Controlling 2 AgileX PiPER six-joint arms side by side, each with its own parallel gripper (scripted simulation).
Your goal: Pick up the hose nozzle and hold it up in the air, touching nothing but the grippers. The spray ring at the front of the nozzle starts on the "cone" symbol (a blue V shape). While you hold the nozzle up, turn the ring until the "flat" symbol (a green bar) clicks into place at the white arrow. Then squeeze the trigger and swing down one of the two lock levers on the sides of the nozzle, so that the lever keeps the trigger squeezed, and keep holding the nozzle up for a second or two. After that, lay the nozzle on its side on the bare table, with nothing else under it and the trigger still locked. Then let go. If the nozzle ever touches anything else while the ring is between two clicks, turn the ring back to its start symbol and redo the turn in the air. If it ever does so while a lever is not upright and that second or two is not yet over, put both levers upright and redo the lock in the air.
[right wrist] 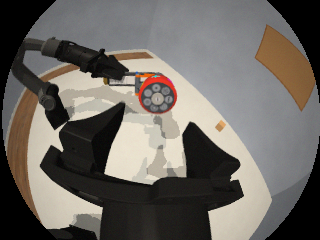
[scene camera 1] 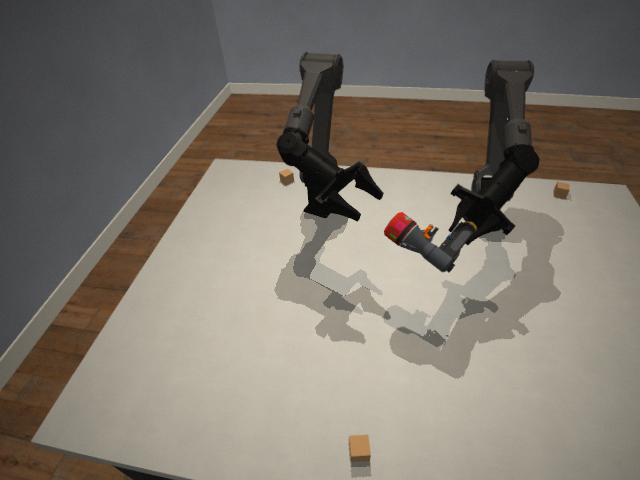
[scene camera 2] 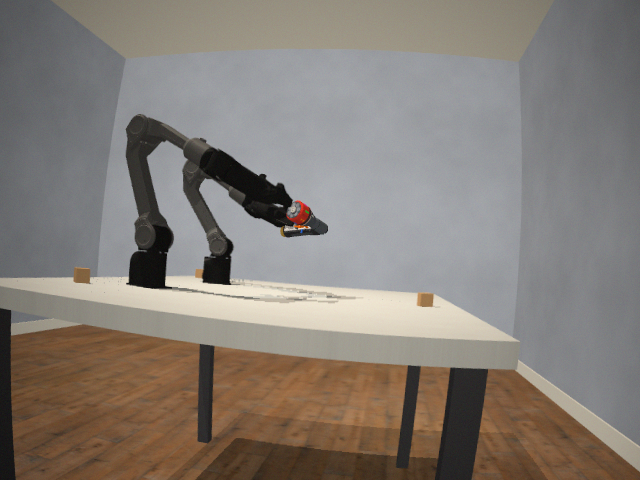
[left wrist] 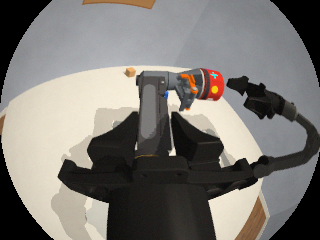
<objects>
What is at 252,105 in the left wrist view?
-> My right gripper.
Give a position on a hose nozzle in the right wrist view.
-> At 156,93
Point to a hose nozzle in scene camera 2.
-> At 318,227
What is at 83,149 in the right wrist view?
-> My right gripper.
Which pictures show my right gripper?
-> The right wrist view, scene camera 1, scene camera 2 and the left wrist view: all of them.
</objects>
